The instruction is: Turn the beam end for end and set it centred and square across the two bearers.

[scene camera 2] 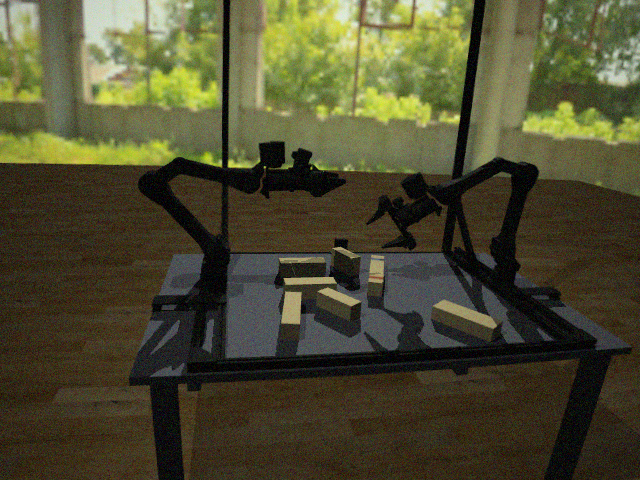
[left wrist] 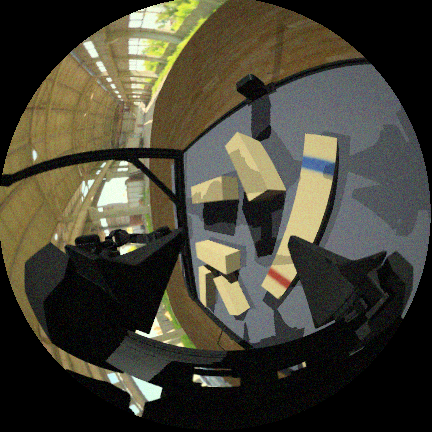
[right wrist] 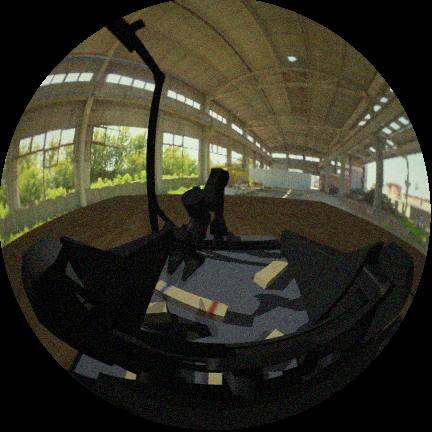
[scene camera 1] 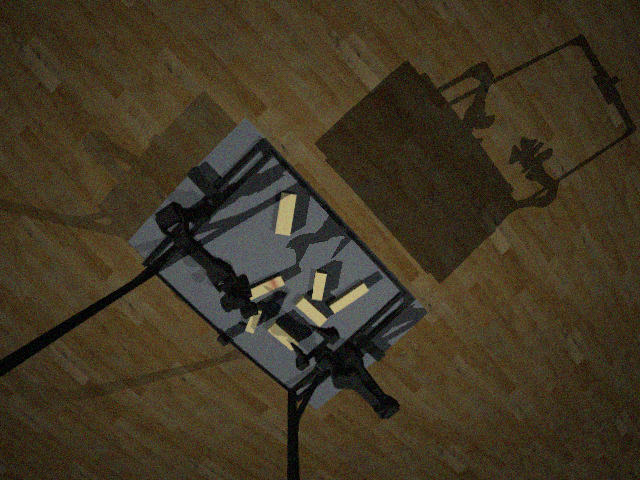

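Pixels of known places: left gripper, between the fingertips: (scene camera 2: 374,236) (left wrist: 237,239) (right wrist: 176,277); right gripper, between the fingertips: (scene camera 2: 341,178) (right wrist: 228,234) (scene camera 1: 300,334); left arm's base, origin of its link: (scene camera 2: 502,283) (right wrist: 217,243) (scene camera 1: 204,209); right arm's base, origin of its link: (scene camera 2: 213,289) (left wrist: 181,233) (scene camera 1: 350,349).
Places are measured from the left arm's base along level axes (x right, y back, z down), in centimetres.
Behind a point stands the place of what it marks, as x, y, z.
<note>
The beam (scene camera 1: 267,287) @(4.5, -42.3, -2.5) (scene camera 2: 376,279) @(-0.2, -43.5, -2.5) (left wrist: 312,197) @(13.6, -38.7, -2.5) (right wrist: 192,299) @(7.4, -41.1, -2.5) is a long pale wooden bar with a blue band near one end and a red band near the other. It lies low over the table; in scene camera 2 the red band is nearer the camera. No bar lies visibly across two others, and I cannot tell which pale blocks are the two bearers. My left gripper (scene camera 1: 251,303) @(10.7, -42.0, -12.8) (scene camera 2: 376,235) @(10.7, -42.0, -12.8) (left wrist: 237,239) @(10.7, -42.0, -12.8) is open and empty above the beam's far end. My right gripper (scene camera 1: 302,336) @(-0.1, -56.5, -32.6) (scene camera 2: 338,182) @(-0.1, -56.5, -32.6) is open and empty, high above the table.
Several pale blocks stand or lie near the beam, among them a tall one (scene camera 2: 345,261) @(16.3, -49.1, -2.2) (left wrist: 257,167) @(18.1, -45.8, -4.3), a long one (scene camera 1: 348,298) @(-16.9, -70.8, -2.5) (scene camera 2: 291,315) @(-22.0, -71.9, -2.5) and a short one (scene camera 1: 318,285) @(-11.7, -57.0, -2.5) (scene camera 2: 338,303) @(-14.3, -58.4, -1.7). Another block (scene camera 1: 285,213) @(-23.2, -25.2, -1.9) (scene camera 2: 465,320) @(-25.8, -27.3, -1.3) (right wrist: 270,273) @(-21.0, -28.5, -1.9) lies apart. Dark rails edge the table.
</note>
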